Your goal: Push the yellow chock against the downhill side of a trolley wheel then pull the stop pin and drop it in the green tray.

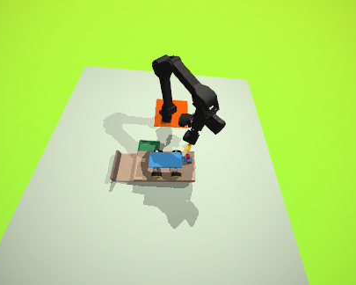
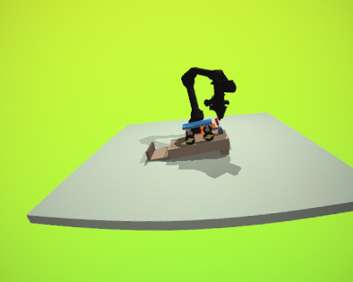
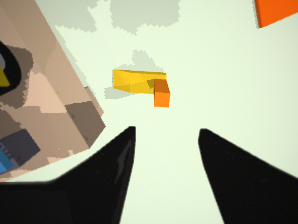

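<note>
Now: gripper tip 100 mm above the yellow chock, 20 mm short of it and 10 mm to the left of it. Also, from my gripper tip: blue trolley (160 mm ahead, 110 mm to the right, 10 mm below); green tray (230 mm to the right, 130 mm below, 60 mm ahead); red-headed stop pin (130 mm ahead, 10 mm to the right).
</note>
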